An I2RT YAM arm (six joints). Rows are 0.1 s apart.
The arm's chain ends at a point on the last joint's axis. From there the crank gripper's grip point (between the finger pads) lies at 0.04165 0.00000 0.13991 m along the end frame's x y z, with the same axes.
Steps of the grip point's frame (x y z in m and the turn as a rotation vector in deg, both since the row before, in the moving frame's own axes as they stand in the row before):
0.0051, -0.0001, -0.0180, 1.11, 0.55, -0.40
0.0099, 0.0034, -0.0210, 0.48, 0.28, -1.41
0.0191, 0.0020, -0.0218, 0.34, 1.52, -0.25
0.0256, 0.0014, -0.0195, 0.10, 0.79, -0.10
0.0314, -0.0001, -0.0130, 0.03, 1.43, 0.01
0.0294, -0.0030, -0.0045, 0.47, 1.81, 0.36
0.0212, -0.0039, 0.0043, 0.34, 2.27, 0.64
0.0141, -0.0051, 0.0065, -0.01, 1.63, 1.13
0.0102, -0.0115, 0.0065, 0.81, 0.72, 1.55
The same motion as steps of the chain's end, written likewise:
0.0038, 0.0029, -0.0176, 1.11, 0.55, -0.40
0.0092, 0.0056, -0.0208, 0.48, 0.28, -1.41
0.0154, 0.0030, -0.0206, 0.34, 1.52, -0.25
0.0237, 0.0017, -0.0189, 0.10, 0.79, -0.10
0.0279, 0.0000, -0.0119, 0.03, 1.43, 0.01
0.0250, -0.0021, -0.0031, 0.47, 1.81, 0.36
0.0157, -0.0036, 0.0061, 0.34, 2.27, 0.64
0.0101, -0.0060, 0.0077, -0.01, 1.63, 1.13
0.0084, -0.0107, 0.0070, 0.81, 0.72, 1.55

